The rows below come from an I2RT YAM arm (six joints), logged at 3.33 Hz.
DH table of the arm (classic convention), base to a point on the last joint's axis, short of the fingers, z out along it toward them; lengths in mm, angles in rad. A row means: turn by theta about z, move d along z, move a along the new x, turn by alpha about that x. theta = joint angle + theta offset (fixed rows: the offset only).
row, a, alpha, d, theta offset
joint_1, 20, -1.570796, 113.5, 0
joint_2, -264, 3.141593, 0, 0
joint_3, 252.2, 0, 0, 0.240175
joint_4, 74, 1.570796, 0, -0.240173
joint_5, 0, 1.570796, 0, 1.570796
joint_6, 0, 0, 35.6, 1.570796
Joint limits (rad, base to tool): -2.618..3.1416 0..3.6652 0..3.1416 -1.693..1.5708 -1.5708..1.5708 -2.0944..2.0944
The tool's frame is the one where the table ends.
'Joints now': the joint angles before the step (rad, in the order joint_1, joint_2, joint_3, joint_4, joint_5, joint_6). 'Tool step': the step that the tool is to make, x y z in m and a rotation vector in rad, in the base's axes. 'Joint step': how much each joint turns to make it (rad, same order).
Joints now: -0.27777, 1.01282, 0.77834, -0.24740, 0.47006, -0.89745
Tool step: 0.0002, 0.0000, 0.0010, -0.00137, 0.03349, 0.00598
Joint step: 0.00023, 0.00671, 0.01648, -0.03552, -0.00007, -0.01342
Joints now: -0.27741, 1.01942, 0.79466, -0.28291, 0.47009, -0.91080
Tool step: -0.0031, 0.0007, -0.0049, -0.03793, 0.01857, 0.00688
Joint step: 0.00136, -0.01634, -0.03184, 0.02825, 0.01513, -0.04403
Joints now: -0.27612, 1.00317, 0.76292, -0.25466, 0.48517, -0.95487
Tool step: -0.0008, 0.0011, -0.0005, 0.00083, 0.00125, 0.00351
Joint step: 0.00379, -0.00470, -0.00340, -0.00301, 0.00003, 0.00061
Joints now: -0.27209, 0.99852, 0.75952, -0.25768, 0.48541, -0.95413
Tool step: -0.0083, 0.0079, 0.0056, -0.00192, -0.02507, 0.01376
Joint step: 0.02680, -0.05061, -0.00601, -0.02528, 0.00939, 0.01148
